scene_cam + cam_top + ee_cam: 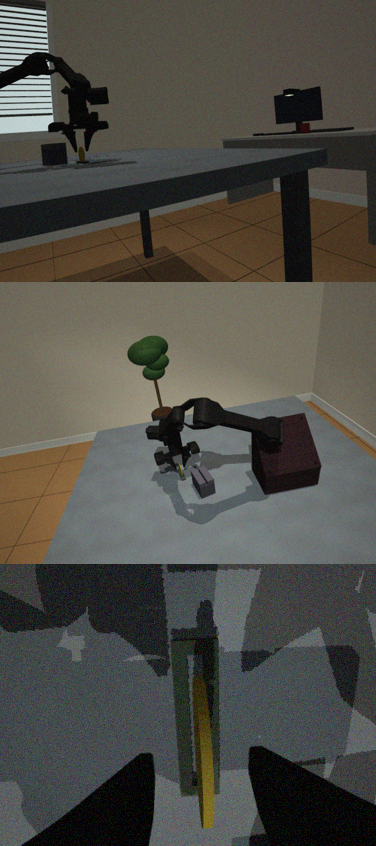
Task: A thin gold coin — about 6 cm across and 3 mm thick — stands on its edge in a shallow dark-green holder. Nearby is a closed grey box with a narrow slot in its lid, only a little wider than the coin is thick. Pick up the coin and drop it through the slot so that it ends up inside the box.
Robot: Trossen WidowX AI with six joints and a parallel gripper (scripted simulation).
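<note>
My gripper tip is now 1 cm above the gold coin.
</note>
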